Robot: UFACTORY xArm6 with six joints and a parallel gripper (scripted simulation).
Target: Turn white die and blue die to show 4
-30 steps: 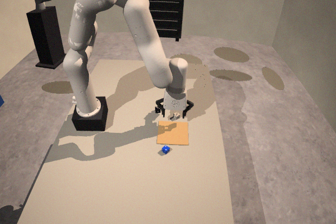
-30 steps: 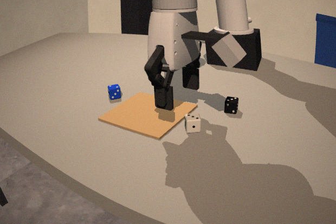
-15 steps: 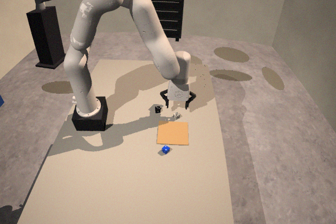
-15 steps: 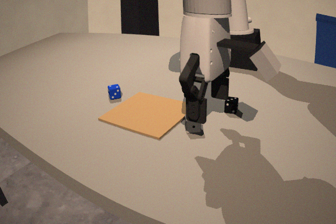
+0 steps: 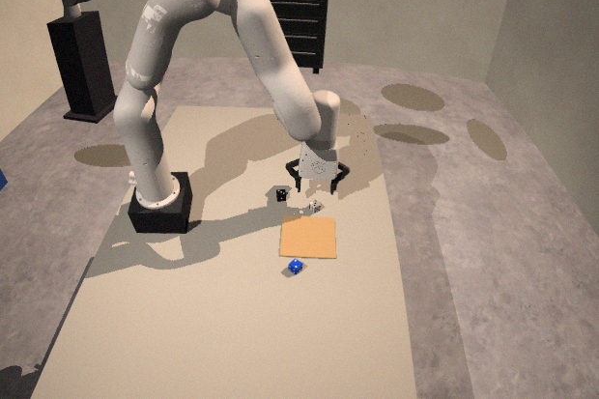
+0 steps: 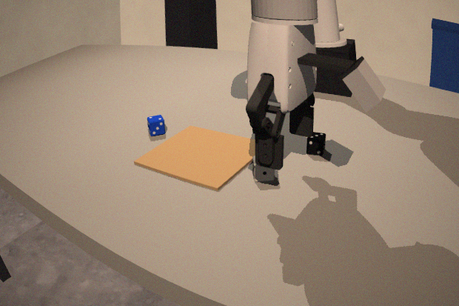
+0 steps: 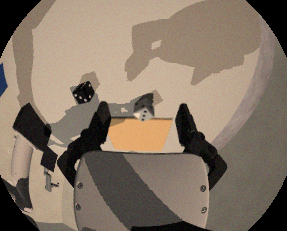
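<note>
My hand is 40 mm above the white die, 30 mm to the left of it and 10 mm short of it. Round my hand: blue die 250 mm to the right, 40 mm below; then orange mat 130 mm to the right, 50 mm below, 10 mm ahead; then black die 90 mm behind, 40 mm below, 10 mm to the right.
</note>
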